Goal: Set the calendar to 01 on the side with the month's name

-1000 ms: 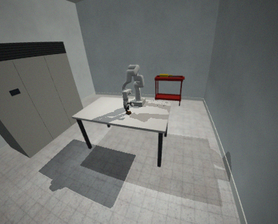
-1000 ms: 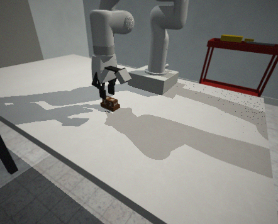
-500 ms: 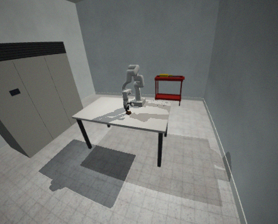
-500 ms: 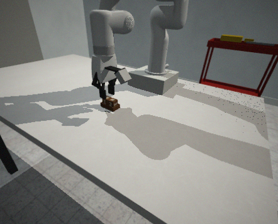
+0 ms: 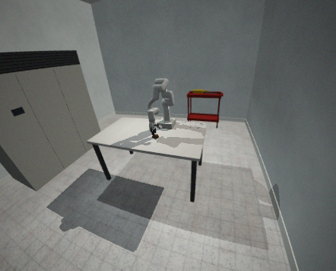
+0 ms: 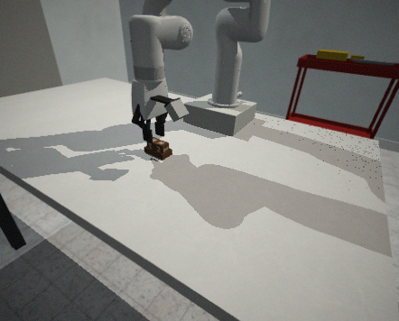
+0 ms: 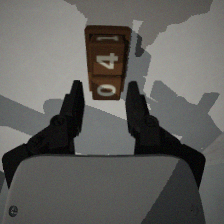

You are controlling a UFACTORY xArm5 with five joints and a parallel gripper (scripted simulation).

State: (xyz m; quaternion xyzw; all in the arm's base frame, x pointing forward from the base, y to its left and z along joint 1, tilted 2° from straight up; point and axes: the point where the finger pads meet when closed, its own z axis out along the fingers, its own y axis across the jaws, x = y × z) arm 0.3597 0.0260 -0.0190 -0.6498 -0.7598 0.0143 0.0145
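Now: the calendar tray 6 cm below my hand and 1 cm to the left of it.
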